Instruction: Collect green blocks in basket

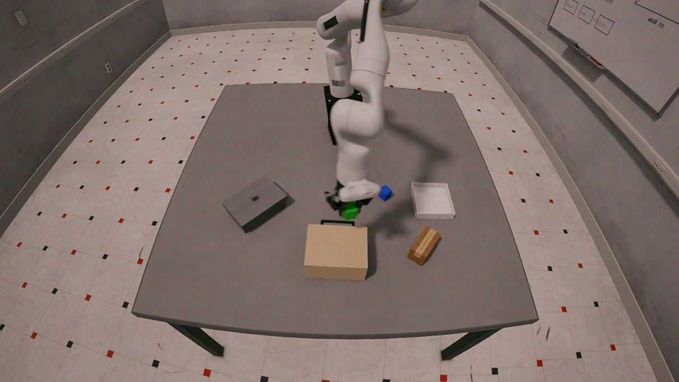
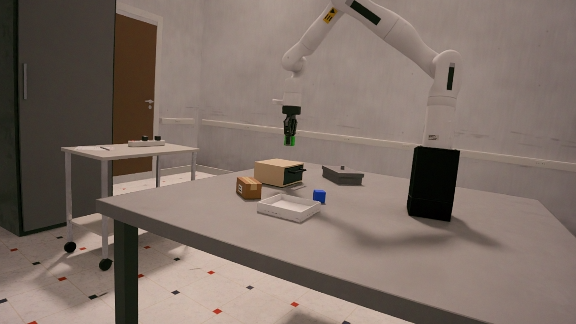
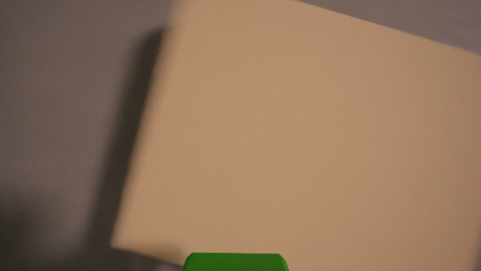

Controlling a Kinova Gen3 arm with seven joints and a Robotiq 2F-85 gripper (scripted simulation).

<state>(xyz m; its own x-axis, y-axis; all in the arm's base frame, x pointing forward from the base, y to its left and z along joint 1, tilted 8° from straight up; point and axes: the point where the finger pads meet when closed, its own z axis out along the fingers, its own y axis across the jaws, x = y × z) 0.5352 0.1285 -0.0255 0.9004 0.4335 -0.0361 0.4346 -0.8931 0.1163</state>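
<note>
Right now my hand is 240 mm past the white basket, 270 mm to the right of it and 170 mm above it. Round my hand: light wooden cabinet: 50 mm ahead, 20 mm to the right, 140 mm below; brown cardboard box: 30 mm behind, 250 mm to the left, 150 mm below; drawer: 40 mm ahead, 30 mm to the right, 150 mm below.
</note>
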